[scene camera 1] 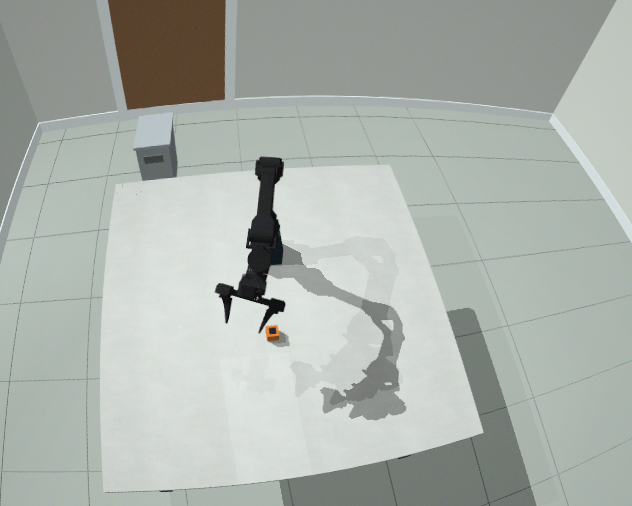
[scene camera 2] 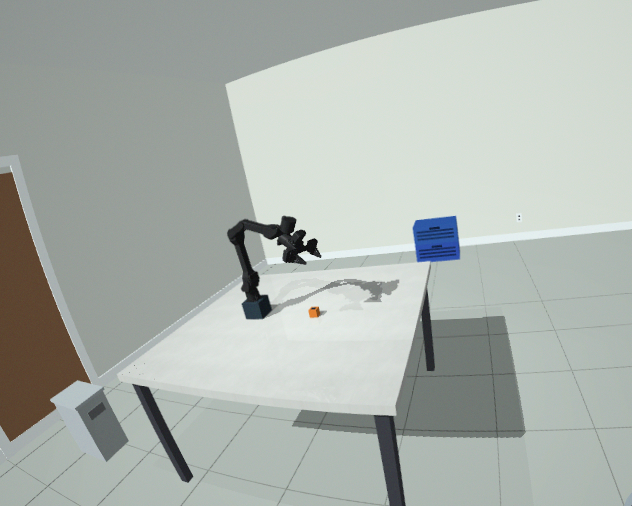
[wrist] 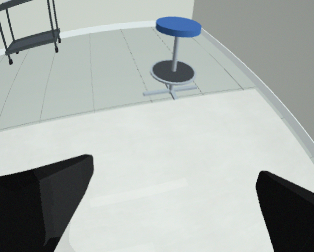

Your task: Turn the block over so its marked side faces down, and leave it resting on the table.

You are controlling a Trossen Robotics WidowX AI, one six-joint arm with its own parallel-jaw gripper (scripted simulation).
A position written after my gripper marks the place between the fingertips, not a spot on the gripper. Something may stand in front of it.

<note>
My gripper (scene camera 1: 242,328) is open and holds nothing.
My gripper shows as well in scene camera 2 (scene camera 2: 313,260) and in the wrist view (wrist: 177,173).
</note>
